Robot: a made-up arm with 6 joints.
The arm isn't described. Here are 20 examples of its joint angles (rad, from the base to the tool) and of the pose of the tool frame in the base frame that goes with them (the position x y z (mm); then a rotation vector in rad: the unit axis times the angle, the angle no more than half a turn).
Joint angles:
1: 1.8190 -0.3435 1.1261 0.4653 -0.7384 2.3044
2: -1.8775 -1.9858 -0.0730 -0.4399 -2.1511 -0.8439
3: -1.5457 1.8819 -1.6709 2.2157 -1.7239 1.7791
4: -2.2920 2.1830 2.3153 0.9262 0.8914 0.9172
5: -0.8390 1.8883 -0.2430 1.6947 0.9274 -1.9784
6: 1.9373 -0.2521 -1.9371 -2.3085 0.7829 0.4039
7: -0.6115 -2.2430 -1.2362 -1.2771 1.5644 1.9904
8: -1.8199 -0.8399 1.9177 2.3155 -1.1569 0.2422
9: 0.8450 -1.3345 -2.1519 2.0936 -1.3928 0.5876
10: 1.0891 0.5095 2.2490 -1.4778 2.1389 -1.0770
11: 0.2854 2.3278 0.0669 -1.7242 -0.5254 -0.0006
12: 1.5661 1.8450 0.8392 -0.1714 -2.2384 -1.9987
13: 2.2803 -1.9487 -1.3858 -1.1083 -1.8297 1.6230
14: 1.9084 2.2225 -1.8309 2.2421 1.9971 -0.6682
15: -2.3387 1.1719 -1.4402 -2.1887 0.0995 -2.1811
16: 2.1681 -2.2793 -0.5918 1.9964 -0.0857 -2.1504
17: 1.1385 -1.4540 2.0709 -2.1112 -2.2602 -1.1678
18: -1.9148 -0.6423 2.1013 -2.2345 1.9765 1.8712
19: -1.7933 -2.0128 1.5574 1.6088 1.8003 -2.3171
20: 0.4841 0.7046 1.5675 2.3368 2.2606 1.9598
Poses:
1: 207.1 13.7 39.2 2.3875 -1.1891 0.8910
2: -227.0 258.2 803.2 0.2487 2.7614 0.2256
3: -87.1 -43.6 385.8 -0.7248 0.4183 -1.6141
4: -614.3 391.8 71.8 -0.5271 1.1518 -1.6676
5: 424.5 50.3 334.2 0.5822 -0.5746 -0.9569
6: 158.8 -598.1 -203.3 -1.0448 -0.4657 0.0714
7: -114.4 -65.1 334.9 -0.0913 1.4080 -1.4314
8: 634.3 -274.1 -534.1 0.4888 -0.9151 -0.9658
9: 115.1 -155.2 -730.3 0.9276 -0.5702 -1.5911
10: 256.5 -660.0 101.5 -2.1525 -0.6130 0.6659
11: -287.3 -54.4 -635.6 0.2102 0.5668 0.1718
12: 333.4 31.1 -380.9 -0.5739 -0.2663 -0.8946
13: -414.1 211.0 378.8 -0.8069 1.1061 -2.1838
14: 280.9 -156.7 668.8 2.3430 -0.8826 -1.3766
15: -246.4 208.6 38.9 1.2374 -2.2656 0.9948
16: -522.7 18.6 -289.5 -0.7784 2.1955 -1.8653
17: -783.9 -424.4 286.1 1.4219 1.2296 1.7498
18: 392.4 383.7 -137.2 -0.5065 0.1666 2.7640
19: 334.4 143.4 -277.6 -1.4152 -1.6754 0.3787
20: -401.4 18.1 264.7 0.7019 1.2475 -1.5687
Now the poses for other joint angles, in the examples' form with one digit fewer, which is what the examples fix.
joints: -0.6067 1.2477 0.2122 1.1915 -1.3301 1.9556
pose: -194 -65 353 -1.099 -1.908 1.464
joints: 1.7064 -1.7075 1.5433 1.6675 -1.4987 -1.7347
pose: 393 -104 -495 -1.466 -1.006 1.113
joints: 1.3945 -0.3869 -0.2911 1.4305 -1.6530 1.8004
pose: -91 321 -217 2.812 0.193 -0.257
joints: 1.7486 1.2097 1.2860 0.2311 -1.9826 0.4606
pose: 648 36 135 1.158 -1.645 -0.128
